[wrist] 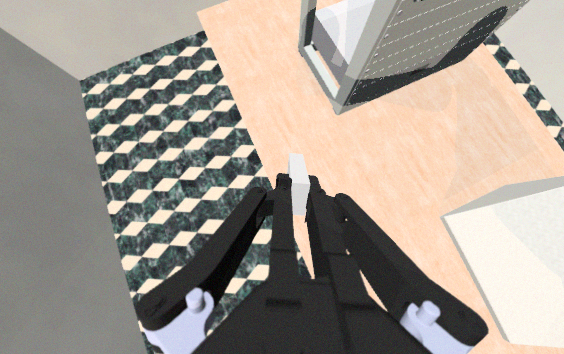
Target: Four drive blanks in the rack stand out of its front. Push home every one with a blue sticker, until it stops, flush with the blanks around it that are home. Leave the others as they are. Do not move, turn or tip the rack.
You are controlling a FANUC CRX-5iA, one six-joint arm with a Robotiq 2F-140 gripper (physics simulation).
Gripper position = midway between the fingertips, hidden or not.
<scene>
In view: my gripper (294,166) and a rack (370,56).
</scene>
